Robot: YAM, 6 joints.
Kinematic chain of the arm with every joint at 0, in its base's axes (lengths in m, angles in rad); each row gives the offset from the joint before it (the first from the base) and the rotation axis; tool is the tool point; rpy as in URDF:
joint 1: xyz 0 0 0.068 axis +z
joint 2: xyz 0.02 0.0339 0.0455 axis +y
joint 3: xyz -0.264 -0.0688 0 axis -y
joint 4: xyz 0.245 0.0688 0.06 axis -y
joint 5: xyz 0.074 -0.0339 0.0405 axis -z
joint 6: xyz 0.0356 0 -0.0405 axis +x
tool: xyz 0 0 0 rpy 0 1.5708 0
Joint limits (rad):
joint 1: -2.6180..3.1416
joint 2: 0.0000..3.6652
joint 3: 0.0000..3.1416
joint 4: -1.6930..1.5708
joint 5: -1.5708..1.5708
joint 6: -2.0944..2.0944
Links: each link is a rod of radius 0.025 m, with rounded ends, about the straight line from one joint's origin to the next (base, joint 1, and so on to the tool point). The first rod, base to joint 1, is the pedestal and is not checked.
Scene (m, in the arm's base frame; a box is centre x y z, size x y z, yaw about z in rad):
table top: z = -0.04
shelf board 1: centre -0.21 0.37 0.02 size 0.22 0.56 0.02 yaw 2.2
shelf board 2: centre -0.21 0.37 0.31 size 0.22 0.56 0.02 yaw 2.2
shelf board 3: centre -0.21 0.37 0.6 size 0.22 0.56 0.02 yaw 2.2
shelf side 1: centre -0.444 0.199 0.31 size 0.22 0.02 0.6 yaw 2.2
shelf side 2: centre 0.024 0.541 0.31 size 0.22 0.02 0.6 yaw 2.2
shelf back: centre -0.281 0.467 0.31 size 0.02 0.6 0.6 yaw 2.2
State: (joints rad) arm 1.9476 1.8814 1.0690 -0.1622 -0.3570 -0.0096
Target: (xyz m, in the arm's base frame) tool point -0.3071 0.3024 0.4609
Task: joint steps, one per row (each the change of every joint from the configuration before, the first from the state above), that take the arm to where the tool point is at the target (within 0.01 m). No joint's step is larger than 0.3 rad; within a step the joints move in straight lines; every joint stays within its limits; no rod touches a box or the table.
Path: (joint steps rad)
1: -0.1785 -0.2890 -0.1434 -0.0425 -0.1106 -0.0171
2: -0.1786 -0.2889 -0.1435 -0.0425 -0.1106 -0.0172
3: -0.1785 -0.2890 -0.1434 -0.0425 -0.1106 -0.0171
4: -0.1785 -0.2889 -0.1435 -0.0425 -0.1105 -0.0171
5: -0.1786 -0.2890 -0.1434 -0.0425 -0.1106 -0.0172
6: 0.2131 0.2525 0.2736 0.0902 0.1288 -0.0080
7: 0.2131 0.2524 0.2735 0.0901 0.1288 -0.0081
8: 0.2131 0.2525 0.2736 0.0902 0.1288 -0.0080
9: 0.2131 0.2525 0.2736 0.0901 0.1288 -0.0080
10: 0.2131 0.2524 0.2735 0.0902 0.1288 -0.0081
11: 0.2159 0.1143 0.1469 0.0402 -0.0753 0.1259

